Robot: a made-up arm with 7 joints.
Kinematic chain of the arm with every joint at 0, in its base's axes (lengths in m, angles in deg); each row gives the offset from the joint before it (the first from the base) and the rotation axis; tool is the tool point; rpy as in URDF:
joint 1: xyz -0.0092 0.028 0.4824 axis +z
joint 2: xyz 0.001 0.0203 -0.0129 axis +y
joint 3: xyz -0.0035 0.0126 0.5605 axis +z
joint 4: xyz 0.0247 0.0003 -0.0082 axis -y
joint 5: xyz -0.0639 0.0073 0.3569 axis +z
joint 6: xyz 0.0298 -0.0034 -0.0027 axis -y
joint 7: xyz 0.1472 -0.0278 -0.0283 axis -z
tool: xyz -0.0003 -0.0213 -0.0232 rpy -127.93 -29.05 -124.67
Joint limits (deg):
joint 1: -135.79..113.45
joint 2: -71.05..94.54
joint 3: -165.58..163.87
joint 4: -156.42..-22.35
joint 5: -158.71..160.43
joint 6: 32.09..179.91
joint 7: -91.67..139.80
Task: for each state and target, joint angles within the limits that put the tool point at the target. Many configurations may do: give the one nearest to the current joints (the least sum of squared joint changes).
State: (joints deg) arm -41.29 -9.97 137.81 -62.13 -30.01 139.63 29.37
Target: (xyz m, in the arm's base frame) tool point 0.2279 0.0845 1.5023
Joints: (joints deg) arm -36.77 13.37 127.90 -28.62 -35.30 125.65 11.92
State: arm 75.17 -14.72 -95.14 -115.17 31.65 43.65 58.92
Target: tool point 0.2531 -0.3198 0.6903
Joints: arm 73.72 -32.32 -110.00 -109.56 26.66 51.36 58.04
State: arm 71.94 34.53 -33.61 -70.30 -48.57 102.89 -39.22
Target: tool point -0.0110 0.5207 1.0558
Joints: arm 100.14 -5.25 -5.61 -97.71 -43.38 99.50 -38.40
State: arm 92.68 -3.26 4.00 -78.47 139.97 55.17 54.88
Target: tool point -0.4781 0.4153 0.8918
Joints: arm 110.80 13.13 15.60 -108.19 129.73 58.07 53.89
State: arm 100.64 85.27 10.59 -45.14 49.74 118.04 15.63
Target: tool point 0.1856 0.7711 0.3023
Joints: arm 80.01 61.22 -9.08 -87.32 49.80 115.18 17.53
